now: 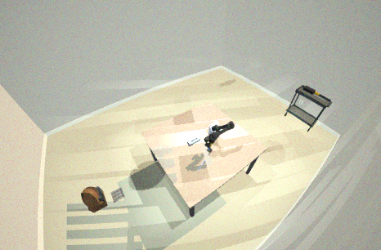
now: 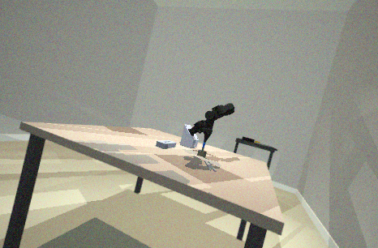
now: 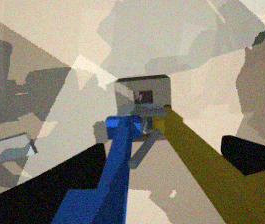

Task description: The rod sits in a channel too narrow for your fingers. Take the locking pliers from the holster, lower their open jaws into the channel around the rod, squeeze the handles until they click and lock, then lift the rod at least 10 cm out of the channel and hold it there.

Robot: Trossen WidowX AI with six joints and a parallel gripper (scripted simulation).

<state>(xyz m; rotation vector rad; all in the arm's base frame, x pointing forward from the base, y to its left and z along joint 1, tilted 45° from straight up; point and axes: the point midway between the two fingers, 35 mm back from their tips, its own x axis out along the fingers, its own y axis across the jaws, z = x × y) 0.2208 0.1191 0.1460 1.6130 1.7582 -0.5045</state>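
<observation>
Now: the holster 90 mm below my gripper tip and 10 mm ahead of it. From my gripper tip the other things lie so: grey link bar: 10 mm ahead; then channel block: 240 mm to the right, 80 mm below, 80 mm ahead; then yellow handle: 20 mm behind.
</observation>
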